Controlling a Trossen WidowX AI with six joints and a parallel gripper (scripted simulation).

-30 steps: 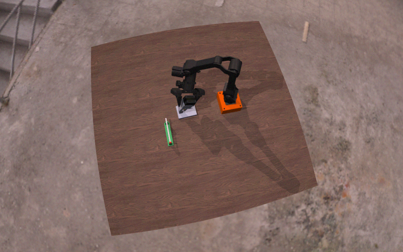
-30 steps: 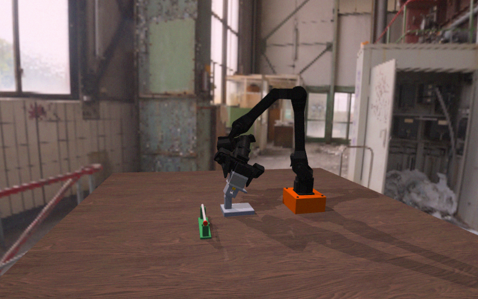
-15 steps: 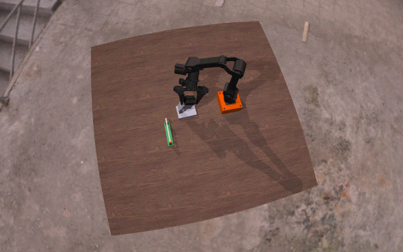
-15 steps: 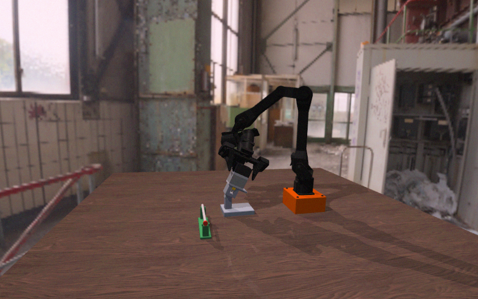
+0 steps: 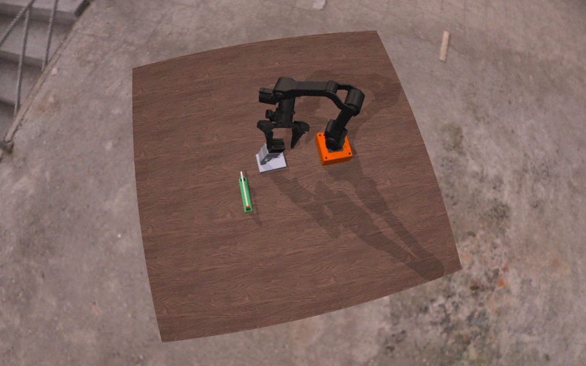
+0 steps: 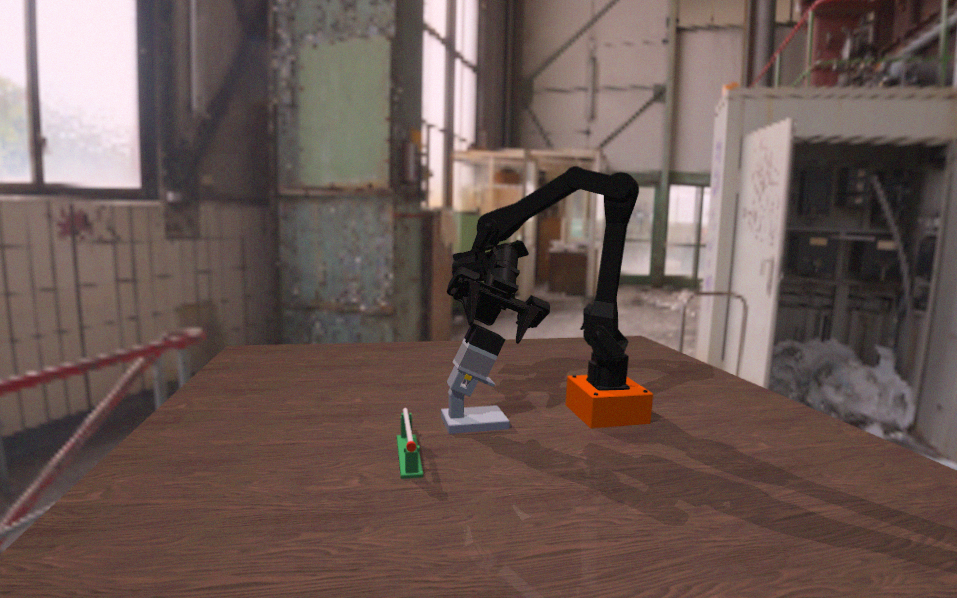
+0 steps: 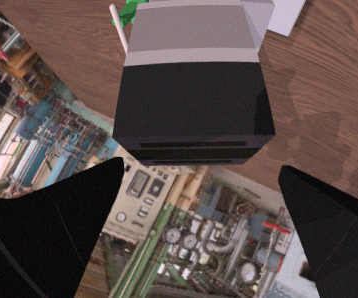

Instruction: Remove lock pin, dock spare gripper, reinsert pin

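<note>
The green stand is 150 mm below my gripper tip, 150 mm ahead of it and 100 mm to the left of it. From my gripper tip the other things lie so: grey mount: 120 mm below, 40 mm ahead, 20 mm to the right; spare gripper: 50 mm below, 30 mm ahead, 20 mm to the right.
</note>
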